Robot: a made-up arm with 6 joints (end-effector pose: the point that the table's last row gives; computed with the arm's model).
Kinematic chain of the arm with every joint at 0, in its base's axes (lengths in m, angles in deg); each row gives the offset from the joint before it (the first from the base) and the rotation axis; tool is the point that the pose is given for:
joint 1: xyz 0 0 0.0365 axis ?
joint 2: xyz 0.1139 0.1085 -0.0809 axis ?
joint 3: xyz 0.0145 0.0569 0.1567 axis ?
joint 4: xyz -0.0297 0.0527 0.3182 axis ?
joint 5: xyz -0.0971 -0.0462 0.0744 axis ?
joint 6: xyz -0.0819 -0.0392 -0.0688 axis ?
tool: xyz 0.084 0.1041 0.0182
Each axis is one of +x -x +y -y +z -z.
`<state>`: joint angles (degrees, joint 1 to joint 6).
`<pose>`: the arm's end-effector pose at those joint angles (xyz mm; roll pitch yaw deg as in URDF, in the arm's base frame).
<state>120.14 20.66 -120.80 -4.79 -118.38 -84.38</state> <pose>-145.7 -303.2 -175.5 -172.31 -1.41 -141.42</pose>
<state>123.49 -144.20 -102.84 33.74 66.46 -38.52</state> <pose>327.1 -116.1 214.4 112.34 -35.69 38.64</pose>
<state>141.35 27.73 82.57 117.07 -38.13 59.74</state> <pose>503.1 82.7 -188.3 57.27 9.20 -54.66</pose>
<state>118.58 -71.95 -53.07 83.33 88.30 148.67</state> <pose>-83.0 14.4 75.2 96.54 25.87 -101.31</pose>
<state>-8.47 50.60 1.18 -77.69 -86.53 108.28</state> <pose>116.0 121.4 389.1 -13.56 35.41 -147.06</pose>
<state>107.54 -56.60 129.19 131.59 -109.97 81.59</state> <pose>140.0 -247.3 -381.2 104.57 45.18 -128.64</pose>
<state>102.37 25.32 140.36 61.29 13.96 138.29</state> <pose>541.5 19.3 -51.0 179.98 30.72 59.10</pose>
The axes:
joint 1: -x
joint 2: -z
joint 3: +y
joint 4: +x
joint 5: +z
joint 6: +y

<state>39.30 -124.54 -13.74 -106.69 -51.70 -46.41</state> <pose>49.8 113.5 354.3 -111.31 -26.02 173.60</pose>
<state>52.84 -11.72 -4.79 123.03 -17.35 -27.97</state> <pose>-26.2 369.3 156.3 61.86 11.06 -21.64</pose>
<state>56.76 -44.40 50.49 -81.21 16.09 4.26</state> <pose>136.8 487.7 -17.1 160.80 45.57 -64.58</pose>
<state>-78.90 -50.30 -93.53 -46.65 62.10 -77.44</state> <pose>-240.9 143.7 -131.7 160.35 -7.85 -177.49</pose>
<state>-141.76 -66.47 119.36 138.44 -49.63 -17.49</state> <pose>164.0 -331.6 286.9 143.66 16.61 135.43</pose>
